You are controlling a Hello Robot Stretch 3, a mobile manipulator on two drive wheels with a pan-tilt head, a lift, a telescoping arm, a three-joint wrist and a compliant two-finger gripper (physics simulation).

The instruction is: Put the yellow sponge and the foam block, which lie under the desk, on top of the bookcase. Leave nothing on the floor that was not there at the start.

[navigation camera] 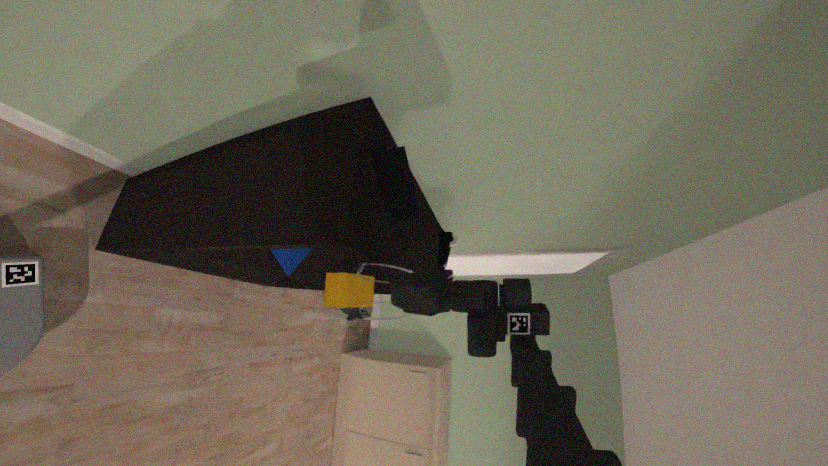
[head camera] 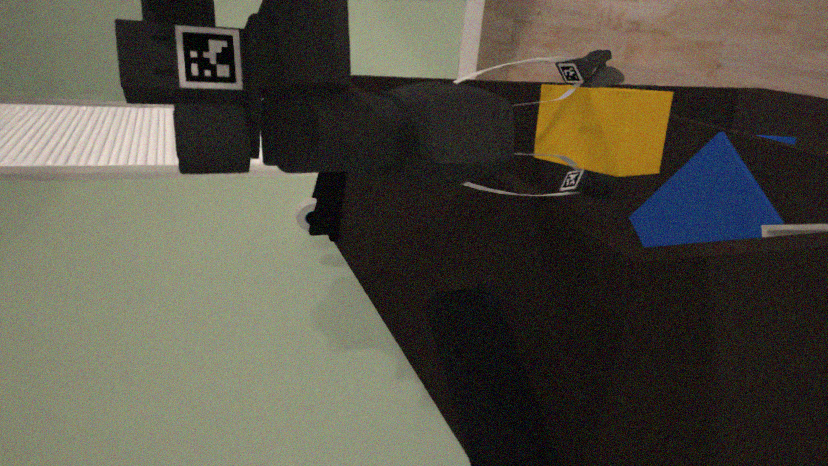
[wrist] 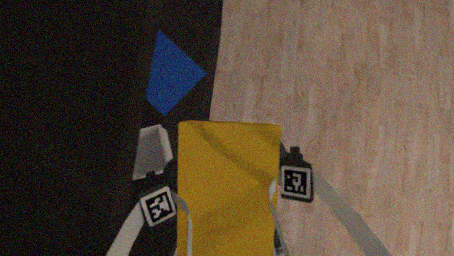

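Places are measured from the robot's base along level axes (x ahead, y left, z up), in millimetres.
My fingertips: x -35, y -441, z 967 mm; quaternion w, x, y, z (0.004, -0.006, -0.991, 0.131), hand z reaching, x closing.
Note:
Behind a point stands the place of what it marks.
My gripper (head camera: 599,126) @(z 967, x -35, y -441 mm) (navigation camera: 358,291) @(z 967, x -35, y -441 mm) (wrist: 224,164) @(z 967, x -35, y -441 mm) is shut on the yellow sponge (head camera: 614,130) @(z 1012, x -27, y -389 mm) (navigation camera: 341,289) @(z 1006, x -22, y -382 mm) (wrist: 227,200), a large yellow block with a finger at either side. The dark brown bookcase (head camera: 579,358) @(z 1060, x 129, y -367 mm) (navigation camera: 260,191) @(z 853, x 159, y -344 mm) (wrist: 70,125) stands close by. In the head camera view the sponge overlaps its edge; in the wrist view the bookcase fills the left side, beside the left finger. I cannot tell whether they touch. The foam block and the desk cannot be made out.
A blue object (head camera: 709,199) @(z 620, x 45, y -658 mm) (navigation camera: 290,260) @(z 620, x 6, y -654 mm) (wrist: 172,75) and a grey bin (wrist: 150,152) show at the bookcase. A white radiator (head camera: 86,136) @(z 1535, x -139, y -1914 mm) (navigation camera: 515,263) @(z 1454, x -125, y -1870 mm) is on the green wall. A cream drawer cabinet (navigation camera: 394,399) @(z 552, x -1169, y -1672 mm) stands below the gripper in the navigation view. Wooden floor (navigation camera: 202,370) @(z 0, x -522, y -658 mm) (wrist: 350,75) shows.

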